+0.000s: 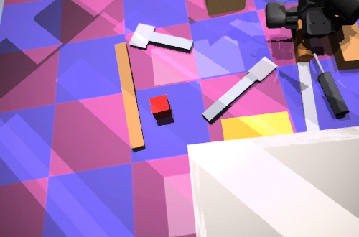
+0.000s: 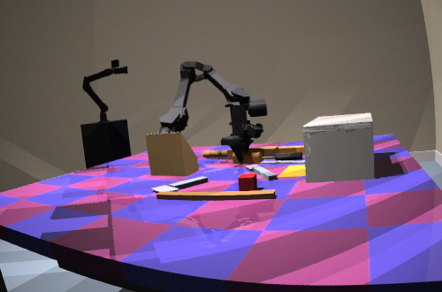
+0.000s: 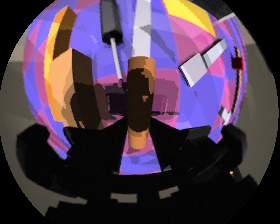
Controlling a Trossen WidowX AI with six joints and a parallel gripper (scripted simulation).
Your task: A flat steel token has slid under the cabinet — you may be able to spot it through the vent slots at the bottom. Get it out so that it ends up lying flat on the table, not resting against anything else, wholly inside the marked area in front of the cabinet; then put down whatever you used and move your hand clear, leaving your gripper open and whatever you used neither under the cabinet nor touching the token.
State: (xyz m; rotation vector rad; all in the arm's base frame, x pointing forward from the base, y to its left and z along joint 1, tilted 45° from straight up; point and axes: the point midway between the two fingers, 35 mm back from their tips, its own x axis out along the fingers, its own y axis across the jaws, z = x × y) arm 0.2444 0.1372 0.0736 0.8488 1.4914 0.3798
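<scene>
Right now the black screwdriver is 13 cm ahead of my gripper tip. Round my gripper tip: grey t-shaped tool 36 cm to the right, 11 cm behind; wooden block 11 cm to the left, 6 cm behind, 1 cm above; grey paddle-ended bar 17 cm to the right, 9 cm ahead.
</scene>
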